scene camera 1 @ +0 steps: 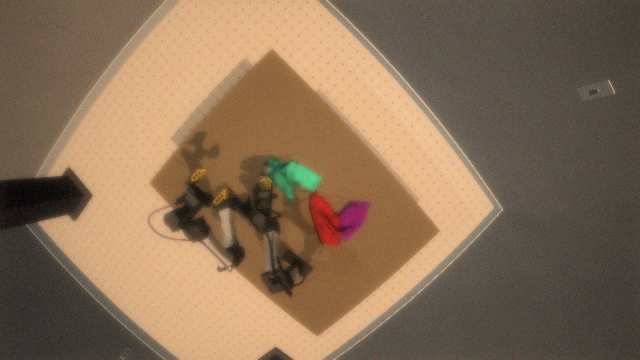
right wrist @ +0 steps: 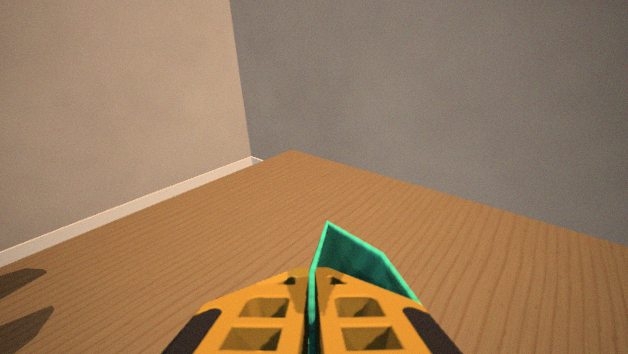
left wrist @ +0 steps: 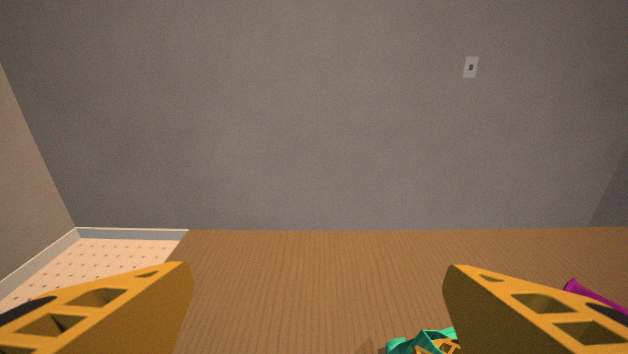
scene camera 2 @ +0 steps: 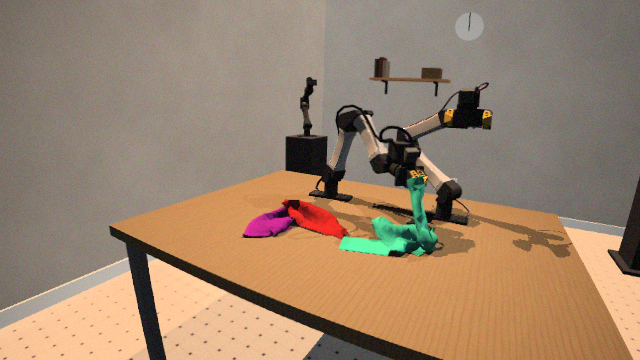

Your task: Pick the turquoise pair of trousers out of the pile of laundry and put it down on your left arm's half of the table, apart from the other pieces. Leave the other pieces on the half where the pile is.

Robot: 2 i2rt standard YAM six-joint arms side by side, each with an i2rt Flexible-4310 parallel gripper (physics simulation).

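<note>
The turquoise trousers (scene camera 1: 302, 176) (scene camera 2: 367, 246) (left wrist: 422, 342) (right wrist: 355, 255) lie partly bunched on the table, with one strip raised to my right gripper (scene camera 1: 265, 182) (scene camera 2: 418, 176) (right wrist: 312, 279). That gripper is shut on this strip, low above the table. A red piece (scene camera 1: 325, 220) (scene camera 2: 317, 220) and a purple piece (scene camera 1: 356, 217) (scene camera 2: 267, 222) (left wrist: 582, 292) lie together. The red piece's end is very close to the trousers' flat end; I cannot tell if they touch. My left gripper (scene camera 1: 209, 186) (scene camera 2: 468, 119) (left wrist: 317, 276) is open and empty, raised above the table.
The wooden table (scene camera 1: 270, 90) (scene camera 2: 500, 300) (left wrist: 310, 280) (right wrist: 190, 220) carries both arms. The right arm reaches across beside the left arm's base. A dark post (scene camera 1: 40, 197) stands beyond the table at the left in scene camera 1.
</note>
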